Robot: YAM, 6 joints.
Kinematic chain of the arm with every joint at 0, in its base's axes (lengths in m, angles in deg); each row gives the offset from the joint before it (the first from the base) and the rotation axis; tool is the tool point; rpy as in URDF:
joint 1: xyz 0 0 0.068 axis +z
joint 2: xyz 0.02 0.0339 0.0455 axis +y
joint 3: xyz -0.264 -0.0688 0 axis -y
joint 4: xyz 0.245 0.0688 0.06 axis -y
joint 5: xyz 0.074 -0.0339 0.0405 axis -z
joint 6: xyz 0.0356 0 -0.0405 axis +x
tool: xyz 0 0 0 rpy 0 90 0
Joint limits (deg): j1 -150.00..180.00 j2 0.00..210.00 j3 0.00..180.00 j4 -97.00..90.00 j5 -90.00..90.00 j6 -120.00..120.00
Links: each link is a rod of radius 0.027 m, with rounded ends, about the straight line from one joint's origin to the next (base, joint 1, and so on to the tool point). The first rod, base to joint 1, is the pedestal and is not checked.
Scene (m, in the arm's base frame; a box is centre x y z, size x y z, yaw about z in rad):
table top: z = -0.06
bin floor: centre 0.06 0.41 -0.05 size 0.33 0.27 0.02 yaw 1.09
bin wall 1: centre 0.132 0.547 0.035 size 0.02 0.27 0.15 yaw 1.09
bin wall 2: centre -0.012 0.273 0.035 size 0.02 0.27 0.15 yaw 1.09
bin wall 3: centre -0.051 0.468 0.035 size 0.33 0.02 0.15 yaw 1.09
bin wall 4: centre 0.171 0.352 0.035 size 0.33 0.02 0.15 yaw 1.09
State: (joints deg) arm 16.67 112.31 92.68 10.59 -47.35 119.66
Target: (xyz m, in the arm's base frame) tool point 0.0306 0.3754 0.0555
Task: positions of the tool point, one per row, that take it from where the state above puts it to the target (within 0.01 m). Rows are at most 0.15 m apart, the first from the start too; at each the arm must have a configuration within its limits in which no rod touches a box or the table.
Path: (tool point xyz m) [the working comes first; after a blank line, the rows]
Joints at the target: 81.07 123.95 60.61 1.06 -51.91 119.66
Straight joint move there: touches bin wall 4.

1: 0.3808 0.2463 0.2989
2: 0.3034 0.3139 0.2811
3: 0.2150 0.3585 0.2633
4: 0.1219 0.3790 0.2457
5: 0.0306 0.3754 0.2282
6: 0.0322 0.3857 0.1411
7: 0.0306 0.3754 0.0555

